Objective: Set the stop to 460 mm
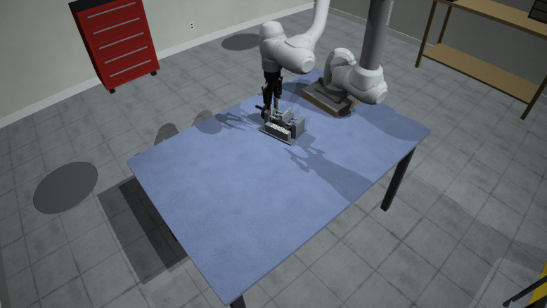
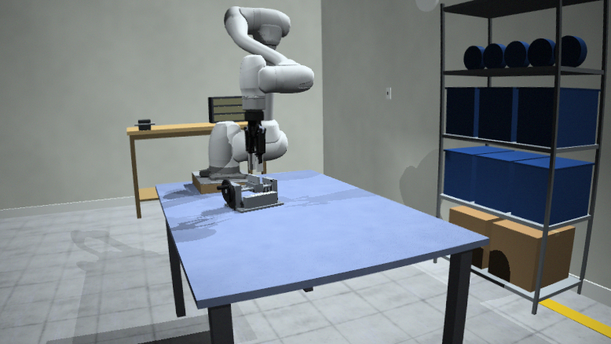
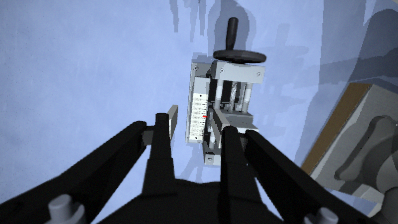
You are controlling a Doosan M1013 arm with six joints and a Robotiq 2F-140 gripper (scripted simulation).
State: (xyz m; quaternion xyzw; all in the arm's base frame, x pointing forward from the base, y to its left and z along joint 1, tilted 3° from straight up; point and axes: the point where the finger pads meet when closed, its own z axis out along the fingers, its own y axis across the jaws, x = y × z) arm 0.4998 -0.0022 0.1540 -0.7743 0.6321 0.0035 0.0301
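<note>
Right now my hand is 120 mm to the left of the black handwheel, 90 mm above it and 30 mm past it. From my hand the other things lie so: grey stop block: 100 mm below, 60 mm behind, 20 mm to the left.
</note>
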